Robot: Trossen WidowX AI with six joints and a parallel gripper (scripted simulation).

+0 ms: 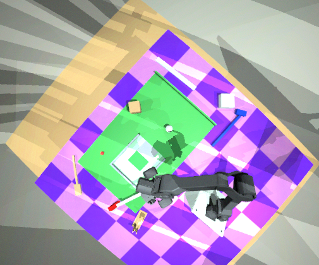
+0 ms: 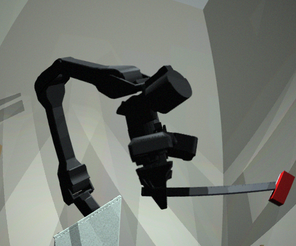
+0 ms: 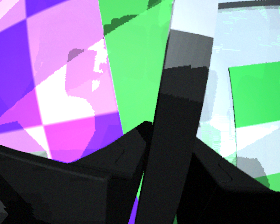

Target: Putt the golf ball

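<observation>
Now: the red putter 50 mm ahead of my gripper tip, 100 mm to the left of it and 30 mm above it. Round my gripper tip: white golf ball 100 mm ahead, 280 mm to the right, 120 mm below; red marker 340 mm ahead, 60 mm to the left, 130 mm below; green mat 160 mm ahead, 130 mm to the right, 140 mm below.
</observation>
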